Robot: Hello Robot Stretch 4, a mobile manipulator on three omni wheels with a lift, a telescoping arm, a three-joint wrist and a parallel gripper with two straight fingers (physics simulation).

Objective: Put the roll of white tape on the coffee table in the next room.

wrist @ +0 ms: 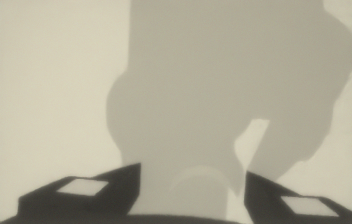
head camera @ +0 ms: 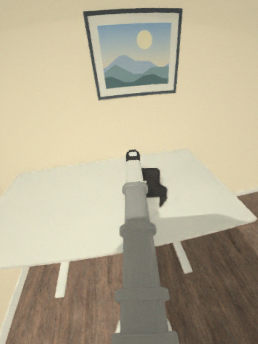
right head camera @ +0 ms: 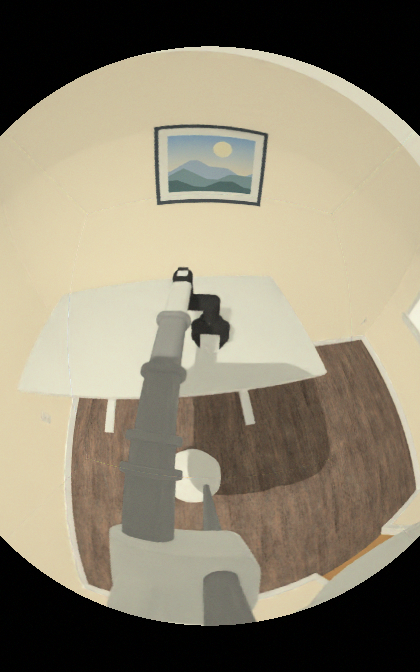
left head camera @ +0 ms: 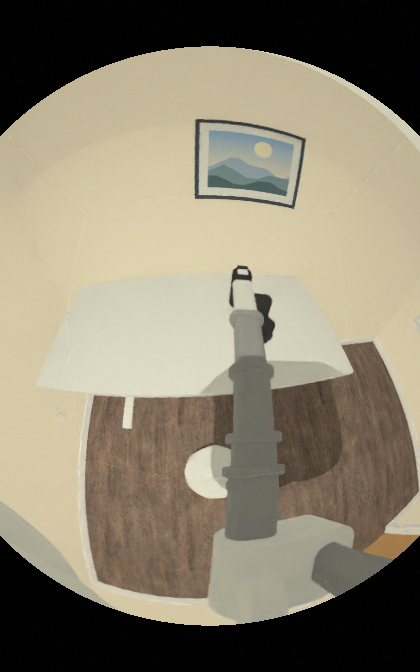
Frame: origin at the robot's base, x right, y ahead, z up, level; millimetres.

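Seen in the pictures: gripper, between the fingertips: (wrist: 191,183) (head camera: 152,206).
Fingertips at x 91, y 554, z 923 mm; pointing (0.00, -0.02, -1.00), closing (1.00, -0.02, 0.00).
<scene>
A point is followed by its place in that frame.
A pale curved rim, which looks like the roll of white tape (wrist: 201,170) @(z 937, x 97, y 568 mm), shows faintly in the wrist view, low in the middle. It lies on the white table (head camera: 65,210) @(z 923, x -407, y 556 mm) (left head camera: 150,330) (right head camera: 100,345), in the arm's shadow, and hardly stands out from the table top. My gripper (right head camera: 210,342) (wrist: 191,183) @(z 923, x 91, y 554 mm) is open and points down over the table. Its two dark fingers stand apart, left and right of the rim, with nothing gripped. The roll cannot be made out in the head views. The coffee table cannot be seen in these views.
My arm (head camera: 140,265) @(z 1260, x 3, y 173 mm) (left head camera: 252,415) (right head camera: 155,415) reaches out over the white table, which stands close to the wall below a framed picture (head camera: 135,55) @(z 1625, x 63, y 1113 mm) (left head camera: 250,165) (right head camera: 210,165). A round white object (left head camera: 205,472) (right head camera: 197,475) is on the wooden floor in front of the table.
</scene>
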